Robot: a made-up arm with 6 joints. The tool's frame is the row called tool.
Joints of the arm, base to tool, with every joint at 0 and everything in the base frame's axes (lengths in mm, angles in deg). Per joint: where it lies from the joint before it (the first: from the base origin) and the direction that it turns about. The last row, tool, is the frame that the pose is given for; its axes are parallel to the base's.
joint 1: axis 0 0 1 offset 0 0 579
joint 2: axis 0 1 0 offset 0 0 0
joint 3: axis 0 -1 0 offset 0 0 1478
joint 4: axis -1 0 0 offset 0 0 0
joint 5: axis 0 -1 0 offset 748 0 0
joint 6: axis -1 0 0 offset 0 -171 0
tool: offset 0 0 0
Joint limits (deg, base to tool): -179.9..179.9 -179.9..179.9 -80..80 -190..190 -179.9..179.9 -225..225
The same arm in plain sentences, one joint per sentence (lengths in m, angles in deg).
The arm has six revolute joints in a row. What follows holds with every joint at zero, and every direction is one of the base frame's.
The first joint lies 0.579 m along +z from the base frame's origin and turns about +z, from -179.9 to 179.9 deg.
The second joint lies at the same point as the first joint and turns about +y, from -179.9 to 179.9 deg.
The third joint lies 1.478 m along +z from the second joint and turns about -y, from -80 to 80 deg.
The fourth joint lies at the same point as the third joint and turns about -x, from -190 to 190 deg.
The fifth joint lies 0.748 m along +x from the fourth joint and turns about -y, from -179.9 to 179.9 deg.
The sixth joint lies 0.171 m along -y from the fifth joint and turns about -x, from -225 to 225 deg.
The tool frame, which is the frame that the pose is given for, lies at the same point as the sixth joint; its axes are parallel to the base frame's.

